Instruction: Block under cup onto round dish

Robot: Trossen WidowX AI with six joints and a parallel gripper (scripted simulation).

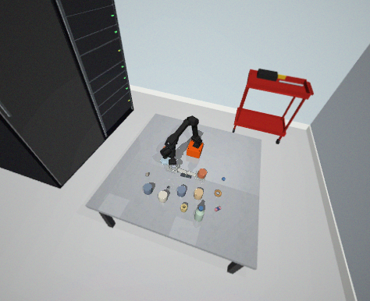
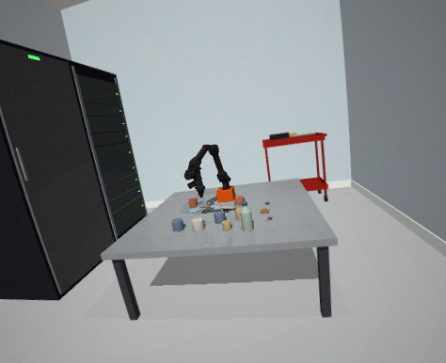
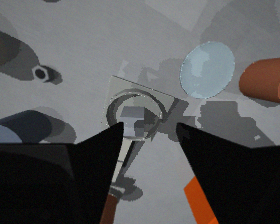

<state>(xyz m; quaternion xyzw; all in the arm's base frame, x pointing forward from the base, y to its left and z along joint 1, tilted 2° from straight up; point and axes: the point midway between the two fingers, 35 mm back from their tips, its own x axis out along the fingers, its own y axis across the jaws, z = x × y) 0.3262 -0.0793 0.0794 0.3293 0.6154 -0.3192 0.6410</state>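
Now: the grey block 4 cm below my gripper tip, 2 cm to the left of it and 1 cm ahead of it. The rest, counted from my gripper tip: nut: 18 cm ahead, 12 cm below, 7 cm to the left; then pale blue round dish: 12 cm below, 11 cm to the right, 7 cm behind; then orange cup: 18 cm to the right, 15 cm behind, 9 cm below.
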